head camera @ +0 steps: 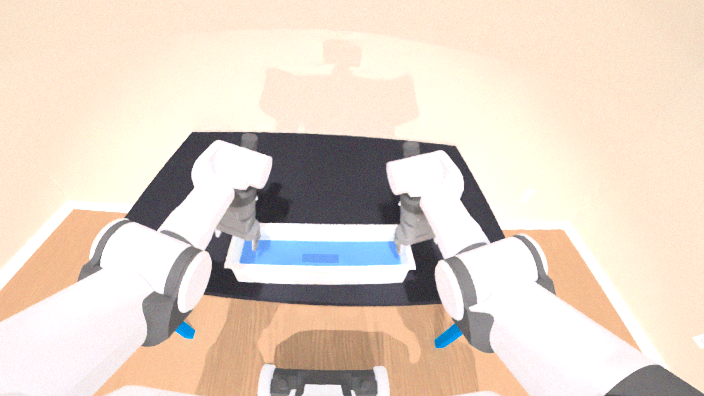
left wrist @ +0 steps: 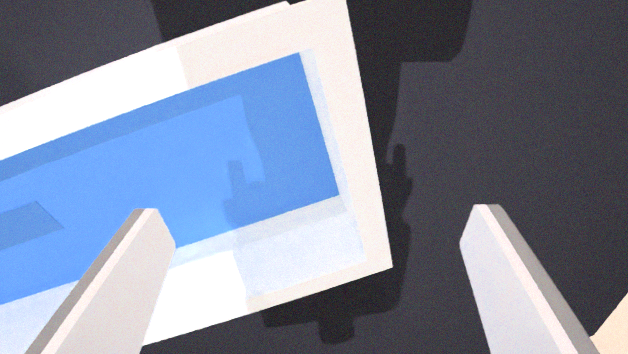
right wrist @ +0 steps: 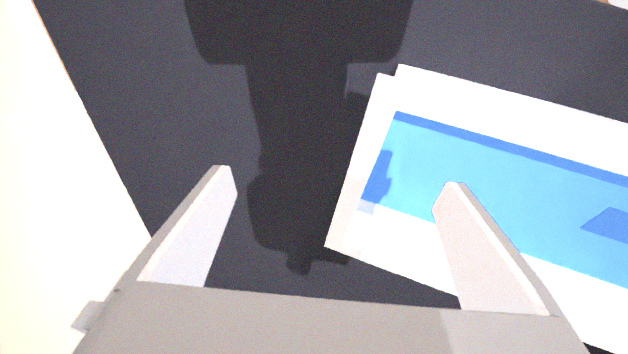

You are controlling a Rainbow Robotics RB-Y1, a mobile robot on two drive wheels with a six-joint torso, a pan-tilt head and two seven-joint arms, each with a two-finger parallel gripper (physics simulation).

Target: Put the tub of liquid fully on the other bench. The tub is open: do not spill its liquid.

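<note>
The white open tub [head camera: 322,275] [left wrist: 350,125] [right wrist: 500,110] stands upright on the black bench [head camera: 320,185] [left wrist: 525,125] [right wrist: 150,100], near its front edge. Blue liquid [head camera: 290,252] [left wrist: 125,150] [right wrist: 500,185] lies inside it. My left gripper [head camera: 237,241] [left wrist: 312,226] is open and empty at the tub's left end, one finger over the inside and one outside the end rim. My right gripper [head camera: 416,245] [right wrist: 334,187] is open and empty at the right end, its fingers likewise on both sides of the rim. In the head view the arm hides its outer finger. A second bench does not show.
Blue bench legs [head camera: 186,330] [head camera: 446,336] show below the front corners. Wooden floor [head camera: 240,340] lies in front of and beside the bench. A pale wall [head camera: 125,75] stands behind it. My own base [head camera: 324,375] shows at the bottom. Arm shadows fall on bench and tub.
</note>
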